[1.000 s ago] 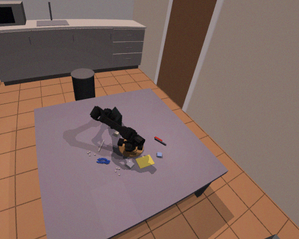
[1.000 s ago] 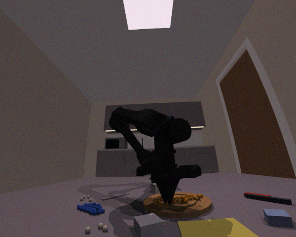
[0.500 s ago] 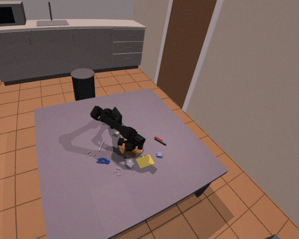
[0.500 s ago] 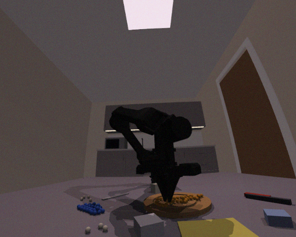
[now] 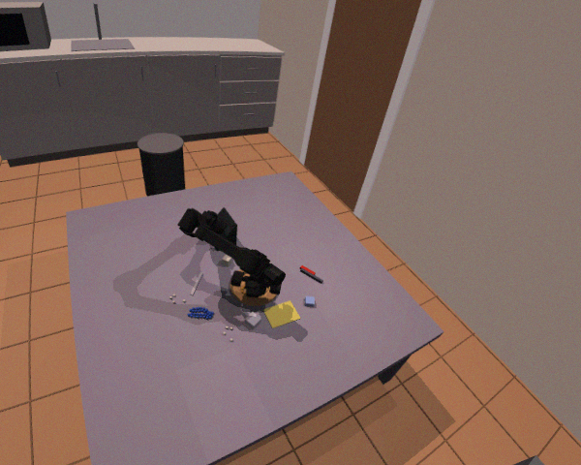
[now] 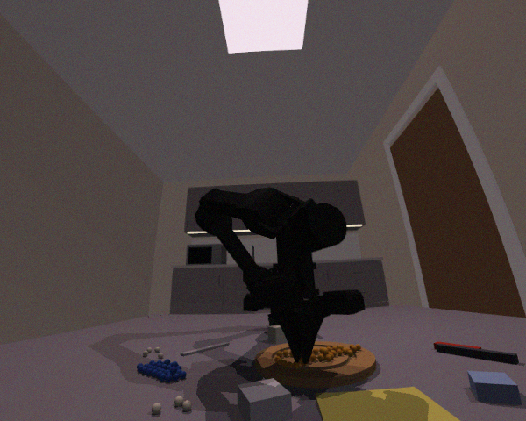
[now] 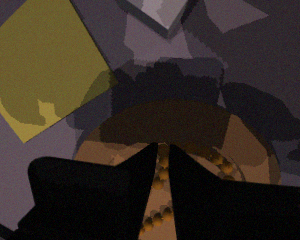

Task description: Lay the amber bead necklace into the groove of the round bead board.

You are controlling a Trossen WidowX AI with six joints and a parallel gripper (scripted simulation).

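The round wooden bead board is 60 mm behind my gripper tip, 30 mm to the left of it and 10 mm below it. From my gripper tip the other things lie so: blue block (120 mm ahead, 180 mm to the left, 10 mm below); grey block (90 mm ahead, 60 mm to the right, 10 mm below); yellow pad (110 mm ahead, 50 mm to the left, 20 mm below).
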